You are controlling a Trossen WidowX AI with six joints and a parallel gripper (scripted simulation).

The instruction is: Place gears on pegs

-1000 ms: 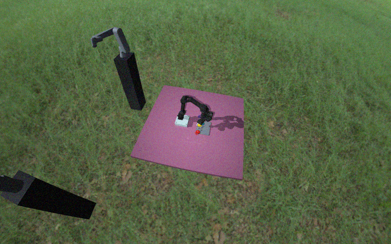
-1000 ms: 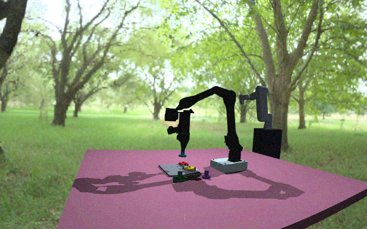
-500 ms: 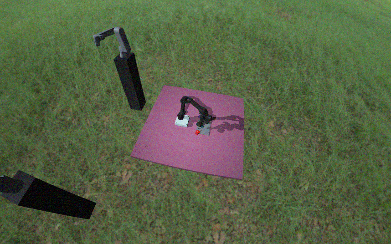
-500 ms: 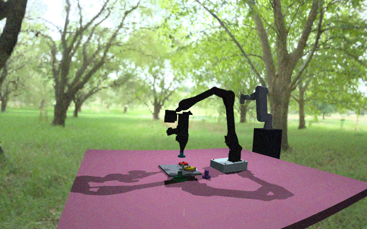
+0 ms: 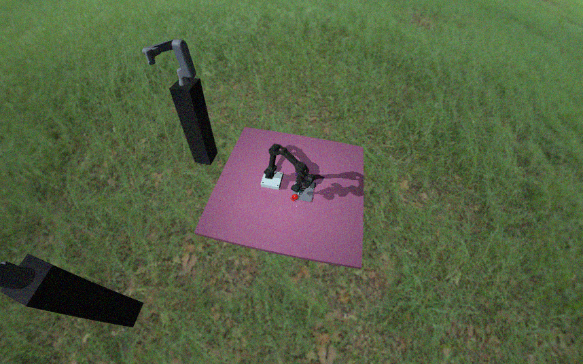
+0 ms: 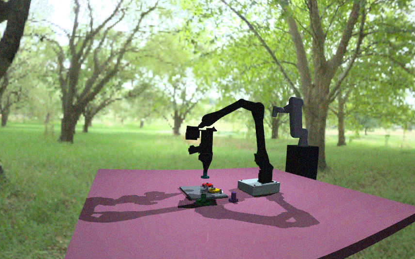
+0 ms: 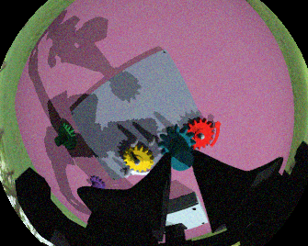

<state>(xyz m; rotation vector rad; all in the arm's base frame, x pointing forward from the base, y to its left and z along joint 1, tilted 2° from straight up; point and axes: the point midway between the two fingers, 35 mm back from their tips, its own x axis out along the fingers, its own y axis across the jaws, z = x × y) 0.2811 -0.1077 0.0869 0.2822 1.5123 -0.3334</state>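
Right now my gripper tip is 30 mm past the red gear, 40 mm to the left of it and 70 mm above it. From my gripper tip the other things lie so: teal gear (10 mm below); then yellow gear (20 mm behind, 70 mm to the left, 70 mm below); then purple gear (50 mm behind, 220 mm to the left, 70 mm below).
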